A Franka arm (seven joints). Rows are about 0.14 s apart.
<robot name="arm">
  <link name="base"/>
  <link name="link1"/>
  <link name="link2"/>
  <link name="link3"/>
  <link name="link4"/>
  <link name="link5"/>
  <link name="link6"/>
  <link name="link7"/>
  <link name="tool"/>
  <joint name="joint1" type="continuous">
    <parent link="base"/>
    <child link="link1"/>
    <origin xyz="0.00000 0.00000 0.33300" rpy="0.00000 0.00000 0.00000"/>
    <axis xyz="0 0 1"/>
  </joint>
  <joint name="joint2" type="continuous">
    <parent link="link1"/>
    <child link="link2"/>
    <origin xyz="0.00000 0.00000 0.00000" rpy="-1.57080 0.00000 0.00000"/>
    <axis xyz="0 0 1"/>
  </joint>
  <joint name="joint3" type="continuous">
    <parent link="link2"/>
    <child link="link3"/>
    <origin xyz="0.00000 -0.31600 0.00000" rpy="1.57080 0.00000 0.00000"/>
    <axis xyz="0 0 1"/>
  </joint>
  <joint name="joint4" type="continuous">
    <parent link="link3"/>
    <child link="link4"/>
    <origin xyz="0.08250 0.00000 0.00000" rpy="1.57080 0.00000 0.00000"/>
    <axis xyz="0 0 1"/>
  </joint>
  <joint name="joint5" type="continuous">
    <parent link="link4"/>
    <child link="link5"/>
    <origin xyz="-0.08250 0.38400 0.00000" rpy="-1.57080 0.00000 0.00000"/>
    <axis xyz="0 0 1"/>
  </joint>
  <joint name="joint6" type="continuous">
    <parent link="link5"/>
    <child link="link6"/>
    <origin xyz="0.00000 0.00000 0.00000" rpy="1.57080 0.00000 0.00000"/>
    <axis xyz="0 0 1"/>
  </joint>
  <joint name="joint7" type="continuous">
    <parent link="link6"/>
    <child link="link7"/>
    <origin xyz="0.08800 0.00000 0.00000" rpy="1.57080 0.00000 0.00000"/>
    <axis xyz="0 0 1"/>
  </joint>
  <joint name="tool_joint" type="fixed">
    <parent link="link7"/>
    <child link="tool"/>
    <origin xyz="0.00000 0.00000 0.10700" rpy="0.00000 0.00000 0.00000"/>
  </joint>
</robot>
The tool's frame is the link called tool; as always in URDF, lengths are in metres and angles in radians. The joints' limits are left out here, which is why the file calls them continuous.
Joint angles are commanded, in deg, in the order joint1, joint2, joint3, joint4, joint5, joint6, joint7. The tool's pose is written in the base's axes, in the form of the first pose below.
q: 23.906, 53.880, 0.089, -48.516, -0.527, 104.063, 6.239
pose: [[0.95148, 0.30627, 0.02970, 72.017], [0.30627, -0.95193, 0.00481, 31.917], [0.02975, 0.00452, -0.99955, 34.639], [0, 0, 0, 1]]
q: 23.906, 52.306, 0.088, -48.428, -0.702, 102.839, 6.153
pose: [[0.95062, 0.30803, 0.03793, 71.780], [0.30807, -0.95135, 0.00512, 31.780], [0.03767, 0.00682, -0.99927, 36.678], [0, 0, 0, 1]]
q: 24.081, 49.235, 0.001, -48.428, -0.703, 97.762, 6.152
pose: [[0.95092, 0.30937, 0.00654, 70.616], [0.30943, -0.95087, -0.01037, 31.434], [0.00301, 0.01189, -0.99992, 40.057], [0, 0, 0, 1]]
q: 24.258, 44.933, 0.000, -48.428, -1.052, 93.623, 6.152
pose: [[0.95010, 0.31173, 0.01170, 69.207], [0.31188, -0.95001, -0.01482, 30.983], [0.00650, 0.01773, -0.99982, 45.170], [0, 0, 0, 1]]
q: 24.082, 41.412, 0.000, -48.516, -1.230, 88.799, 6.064
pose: [[0.95095, 0.30919, -0.00923, 67.716], [0.30884, -0.95071, -0.02763, 30.009], [-0.01732, 0.02342, -0.99958, 48.971], [0, 0, 0, 1]]
